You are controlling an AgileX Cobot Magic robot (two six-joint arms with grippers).
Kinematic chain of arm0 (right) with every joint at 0, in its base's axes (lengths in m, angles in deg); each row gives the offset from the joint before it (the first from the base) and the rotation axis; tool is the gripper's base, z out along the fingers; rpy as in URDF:
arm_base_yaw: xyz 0 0 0.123 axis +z
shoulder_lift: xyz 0 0 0 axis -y
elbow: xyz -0.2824 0 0.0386 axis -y
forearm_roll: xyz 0.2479 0 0.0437 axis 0.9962 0 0.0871
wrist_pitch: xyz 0 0 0 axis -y
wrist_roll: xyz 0.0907 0 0.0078 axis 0.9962 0 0.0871
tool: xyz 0 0 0 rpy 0 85 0
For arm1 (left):
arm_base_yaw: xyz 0 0 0.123 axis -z
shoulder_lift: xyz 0 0 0 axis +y
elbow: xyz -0.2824 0 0.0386 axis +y
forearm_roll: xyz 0.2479 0 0.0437 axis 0.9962 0 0.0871
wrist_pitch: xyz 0 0 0 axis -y
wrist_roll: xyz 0.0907 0 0.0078 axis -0.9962 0 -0.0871
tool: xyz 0 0 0 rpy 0 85 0
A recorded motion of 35 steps. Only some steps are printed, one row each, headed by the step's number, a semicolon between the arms.
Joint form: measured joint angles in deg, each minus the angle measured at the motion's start. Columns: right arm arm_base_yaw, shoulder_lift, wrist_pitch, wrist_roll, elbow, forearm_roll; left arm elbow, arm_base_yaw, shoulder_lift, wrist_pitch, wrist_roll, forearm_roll.
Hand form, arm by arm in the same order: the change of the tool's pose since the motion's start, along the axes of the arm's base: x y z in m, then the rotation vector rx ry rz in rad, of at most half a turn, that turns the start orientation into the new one. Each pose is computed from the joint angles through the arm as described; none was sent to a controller.
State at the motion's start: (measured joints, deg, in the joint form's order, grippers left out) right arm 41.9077 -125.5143 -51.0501 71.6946 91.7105 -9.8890; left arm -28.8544 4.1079 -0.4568 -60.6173 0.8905 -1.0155
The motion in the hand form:
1: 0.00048 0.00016 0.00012 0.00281 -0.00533 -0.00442; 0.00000 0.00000 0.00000 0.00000 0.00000 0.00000
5: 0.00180 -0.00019 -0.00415 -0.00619 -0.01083 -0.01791; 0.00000 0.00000 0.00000 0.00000 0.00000 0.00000
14: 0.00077 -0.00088 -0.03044 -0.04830 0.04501 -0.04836; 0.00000 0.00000 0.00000 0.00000 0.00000 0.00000
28: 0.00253 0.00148 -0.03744 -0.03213 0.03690 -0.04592; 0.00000 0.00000 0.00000 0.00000 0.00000 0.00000
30: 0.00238 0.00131 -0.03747 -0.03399 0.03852 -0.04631; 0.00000 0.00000 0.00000 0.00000 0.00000 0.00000
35: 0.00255 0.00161 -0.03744 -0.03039 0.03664 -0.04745; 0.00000 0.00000 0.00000 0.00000 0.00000 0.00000
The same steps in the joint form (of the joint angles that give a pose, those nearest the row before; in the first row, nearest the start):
1: 0.00 0.00 0.28 0.41 0.00 -0.21; 0.00 0.00 0.00 0.00 0.00 0.00
5: 0.00 -0.59 0.57 1.75 0.01 -1.20; 0.00 0.00 0.00 0.00 0.00 0.00
14: 0.00 -3.99 -0.30 3.26 0.06 -0.91; 0.00 0.00 0.00 0.00 0.00 0.00
28: 0.00 -4.96 1.61 3.32 0.12 -0.73; 0.00 0.00 0.00 0.00 0.00 0.00
30: 0.00 -4.96 1.47 3.32 0.12 -0.73; 0.00 0.00 0.00 0.00 0.00 0.00
35: 0.00 -4.96 1.68 3.40 0.12 -0.67; 0.00 0.00 0.00 0.00 0.00 0.00

